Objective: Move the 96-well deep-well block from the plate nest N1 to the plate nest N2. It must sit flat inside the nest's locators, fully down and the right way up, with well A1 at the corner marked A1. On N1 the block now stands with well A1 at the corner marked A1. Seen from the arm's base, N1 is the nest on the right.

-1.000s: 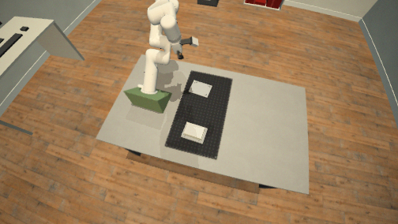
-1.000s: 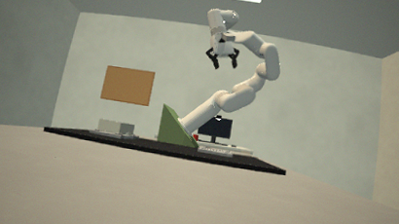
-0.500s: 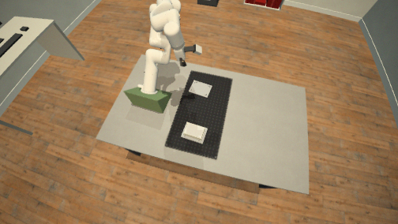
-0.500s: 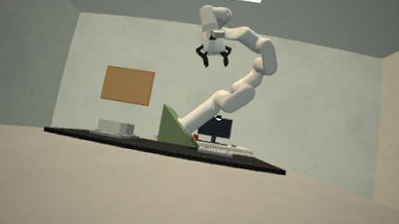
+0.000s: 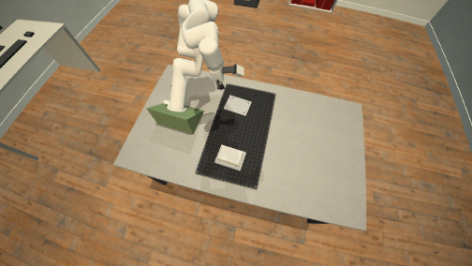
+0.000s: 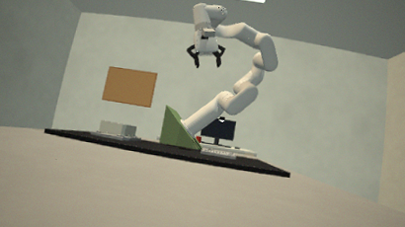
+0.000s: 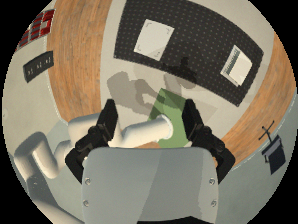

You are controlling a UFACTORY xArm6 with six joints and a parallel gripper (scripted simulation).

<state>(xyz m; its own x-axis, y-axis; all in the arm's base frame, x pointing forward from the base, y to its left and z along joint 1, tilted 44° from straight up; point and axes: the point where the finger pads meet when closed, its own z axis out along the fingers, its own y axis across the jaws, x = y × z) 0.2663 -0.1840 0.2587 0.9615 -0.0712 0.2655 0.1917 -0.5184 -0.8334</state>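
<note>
Now: hand 90 mm short of the deep-well block, 280 mm to the left of it and 330 mm above it.
</note>
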